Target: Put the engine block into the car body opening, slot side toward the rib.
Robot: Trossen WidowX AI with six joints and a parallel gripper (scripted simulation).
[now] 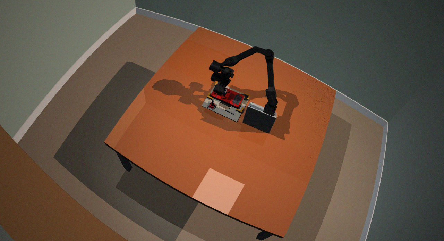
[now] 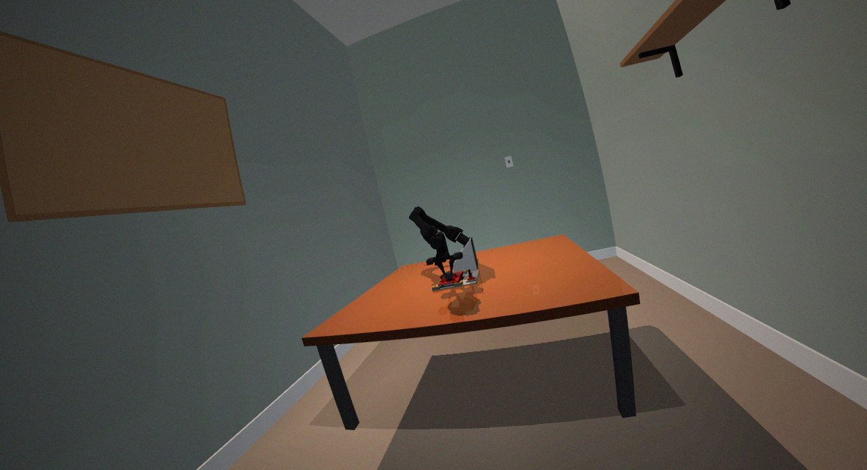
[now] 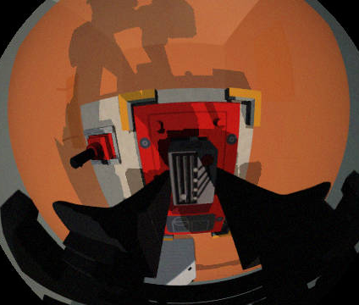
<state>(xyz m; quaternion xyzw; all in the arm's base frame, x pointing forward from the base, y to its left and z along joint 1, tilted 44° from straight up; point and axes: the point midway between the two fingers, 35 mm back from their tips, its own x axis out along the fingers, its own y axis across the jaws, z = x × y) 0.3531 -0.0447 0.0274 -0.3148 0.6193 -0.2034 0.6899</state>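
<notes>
Now: the grey base plate 4 cm behind my gripper tip, 1 cm to the left of it and 4 cm below it. The rest, counted from my gripper tip: grey engine block 1 cm below.
</notes>
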